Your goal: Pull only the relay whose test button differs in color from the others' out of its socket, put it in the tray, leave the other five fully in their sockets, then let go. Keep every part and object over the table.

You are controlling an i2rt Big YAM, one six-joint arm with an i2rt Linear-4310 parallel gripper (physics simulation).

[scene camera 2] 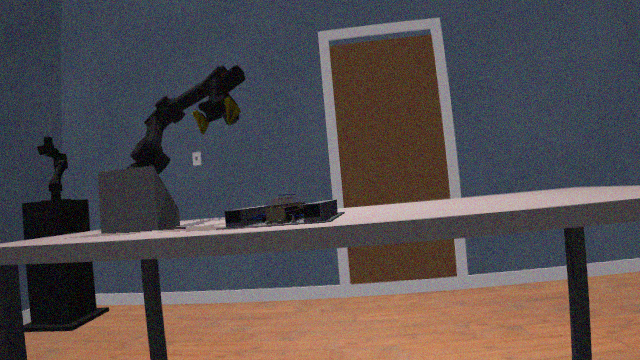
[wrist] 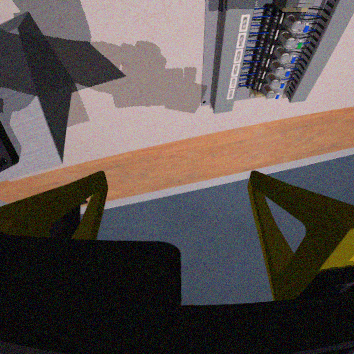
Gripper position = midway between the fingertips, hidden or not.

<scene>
In view: my gripper [scene camera 2: 215, 128].
My gripper is seen too in the wrist view [wrist: 177, 178].
</scene>
